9 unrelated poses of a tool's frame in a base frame.
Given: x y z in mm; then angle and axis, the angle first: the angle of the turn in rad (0 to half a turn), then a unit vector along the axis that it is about.
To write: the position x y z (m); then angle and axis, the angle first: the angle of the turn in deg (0 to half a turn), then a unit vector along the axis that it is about. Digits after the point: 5 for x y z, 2 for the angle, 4 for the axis.
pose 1, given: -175.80, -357.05, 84.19, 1.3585, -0.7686, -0.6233, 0.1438
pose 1, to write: -0.17580, -0.35705, 0.08419, 77.84, -0.7686, -0.6233, 0.1438
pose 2, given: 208.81, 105.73, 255.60, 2.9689, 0.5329, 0.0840, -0.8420
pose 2, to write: 0.20881, 0.10573, 0.25560, 170.11, 0.5329, 0.0840, -0.8420
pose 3, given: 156.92, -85.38, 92.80, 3.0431, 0.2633, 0.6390, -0.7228
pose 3, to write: 0.15692, -0.08538, 0.09280, 174.36, 0.2633, 0.6390, -0.7228
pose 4, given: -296.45, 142.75, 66.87, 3.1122, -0.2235, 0.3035, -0.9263
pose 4, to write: -0.29645, 0.14275, 0.06687, 178.32, -0.2235, 0.3035, -0.9263
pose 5, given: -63.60, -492.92, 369.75, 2.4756, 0.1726, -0.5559, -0.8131
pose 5, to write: -0.06360, -0.49292, 0.36975, 141.84, 0.1726, -0.5559, -0.8131
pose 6, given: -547.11, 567.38, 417.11, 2.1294, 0.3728, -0.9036, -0.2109
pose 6, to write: -0.54711, 0.56738, 0.41711, 122.01, 0.3728, -0.9036, -0.2109
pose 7, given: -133.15, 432.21, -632.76, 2.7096, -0.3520, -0.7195, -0.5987
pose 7, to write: -0.13315, 0.43221, -0.63276, 155.25, -0.3520, -0.7195, -0.5987
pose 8, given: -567.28, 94.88, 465.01, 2.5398, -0.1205, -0.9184, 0.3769
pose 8, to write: -0.56728, 0.09488, 0.46501, 145.52, -0.1205, -0.9184, 0.3769
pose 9, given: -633.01, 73.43, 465.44, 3.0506, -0.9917, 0.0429, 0.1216
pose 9, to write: -0.63301, 0.07343, 0.46544, 174.79, -0.9917, 0.0429, 0.1216
